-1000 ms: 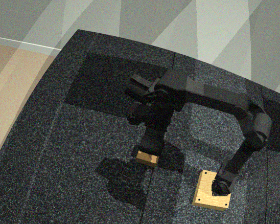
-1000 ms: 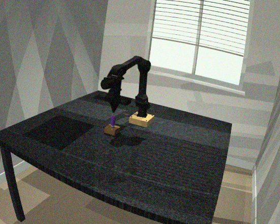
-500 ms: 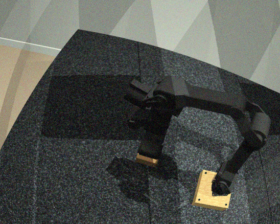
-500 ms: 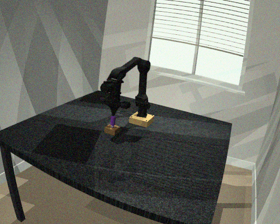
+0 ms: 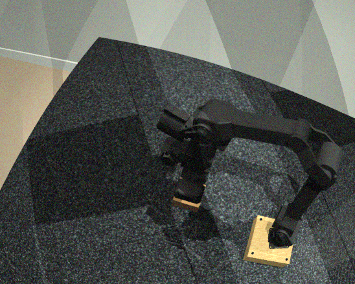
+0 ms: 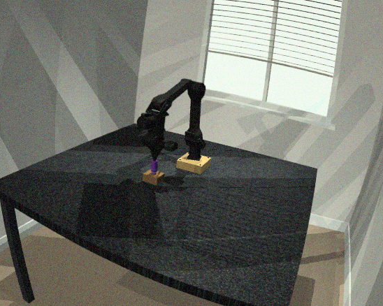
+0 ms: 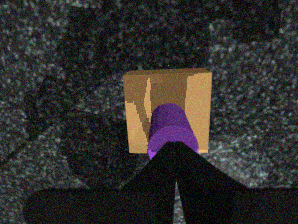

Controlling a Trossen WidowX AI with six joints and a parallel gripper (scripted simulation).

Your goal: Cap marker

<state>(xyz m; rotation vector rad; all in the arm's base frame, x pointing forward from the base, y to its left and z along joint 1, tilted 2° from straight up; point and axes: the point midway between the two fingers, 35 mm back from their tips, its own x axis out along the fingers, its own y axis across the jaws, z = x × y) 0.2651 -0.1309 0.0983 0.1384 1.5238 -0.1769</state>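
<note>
Right now the purple cap is 30 mm below my gripper tip.
</note>
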